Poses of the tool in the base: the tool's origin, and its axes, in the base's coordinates. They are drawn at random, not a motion.
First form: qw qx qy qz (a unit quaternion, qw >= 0); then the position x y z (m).
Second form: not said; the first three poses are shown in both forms.
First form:
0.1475, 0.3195, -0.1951, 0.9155, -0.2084, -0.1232, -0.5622
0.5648, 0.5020, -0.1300, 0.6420, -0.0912, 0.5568, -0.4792
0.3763, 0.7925, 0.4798, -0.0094, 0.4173, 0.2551, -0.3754
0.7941, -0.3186, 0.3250, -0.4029, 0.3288, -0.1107, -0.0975
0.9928, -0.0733, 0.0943, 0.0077, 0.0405, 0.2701, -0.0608
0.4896, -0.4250, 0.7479, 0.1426, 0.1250, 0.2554, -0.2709
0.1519, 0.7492, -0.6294, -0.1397, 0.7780, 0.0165, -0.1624
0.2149, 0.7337, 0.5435, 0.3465, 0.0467, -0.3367, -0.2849
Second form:
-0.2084, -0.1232, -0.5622, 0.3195, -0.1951, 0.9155, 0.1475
-0.0912, 0.5568, -0.4792, 0.5020, -0.1300, 0.6420, 0.5648
0.4173, 0.2551, -0.3754, 0.7925, 0.4798, -0.0094, 0.3763
0.3288, -0.1107, -0.0975, -0.3186, 0.3250, -0.4029, 0.7941
0.0405, 0.2701, -0.0608, -0.0733, 0.0943, 0.0077, 0.9928
0.1250, 0.2554, -0.2709, -0.4250, 0.7479, 0.1426, 0.4896
0.7780, 0.0165, -0.1624, 0.7492, -0.6294, -0.1397, 0.1519
0.0467, -0.3367, -0.2849, 0.7337, 0.5435, 0.3465, 0.2149

